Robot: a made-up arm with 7 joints. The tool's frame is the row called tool.
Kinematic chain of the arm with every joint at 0, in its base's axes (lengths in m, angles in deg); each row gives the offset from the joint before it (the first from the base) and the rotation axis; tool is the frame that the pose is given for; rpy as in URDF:
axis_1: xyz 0 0 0.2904 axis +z
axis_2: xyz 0 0 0 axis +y
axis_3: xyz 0 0 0.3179 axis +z
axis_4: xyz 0.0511 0 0 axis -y
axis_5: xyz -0.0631 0 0.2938 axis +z
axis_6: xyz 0 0 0 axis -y
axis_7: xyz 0.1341 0 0 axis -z
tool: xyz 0 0 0 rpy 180 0 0
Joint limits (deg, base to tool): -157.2..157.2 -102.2..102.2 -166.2..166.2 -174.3..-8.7 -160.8..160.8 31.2..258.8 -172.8..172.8
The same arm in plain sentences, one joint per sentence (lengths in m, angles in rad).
The arm has seven revolute joints in a row. What follows holds with every joint at zero, and every direction is one of the base frame's. The first joint is mounted 0.2904 m along +z from the base frame's origin and turns about +z, from -2.7437 to 2.7437 rad. The second joint is mounted at the same point as the first joint and turns about +y, from -1.7837 to 1.7837 rad. The third joint is mounted 0.3179 m along +z from the second joint and turns about +z, from -2.9007 to 2.9007 rad. The fourth joint is mounted 0.0511 m along +x from the third joint and turns about -y, from -3.0421 to -0.1518 rad. The fifth joint is mounted 0.0631 m along -x and 0.2938 m along +z from the fourth joint and turns about +z, from -2.8065 to 2.8065 rad. The sixth joint is mounted at the same point as the fifth joint and turns about -y, from 0.5445 to 4.5169 rad. The seventh joint is mounted 0.1341 m along +x from the sixth joint and turns about -z, from -3.0159 to 3.0159 rad. The tool frame, which is the frame that the pose is given for, is mounted at the same point as the seventh joint; its axes are the base frame's turned by roll 3.1416, pitch 0.0000 and yaw 0.0000 rad (as in URDF: about the fixed x, then y, then z).
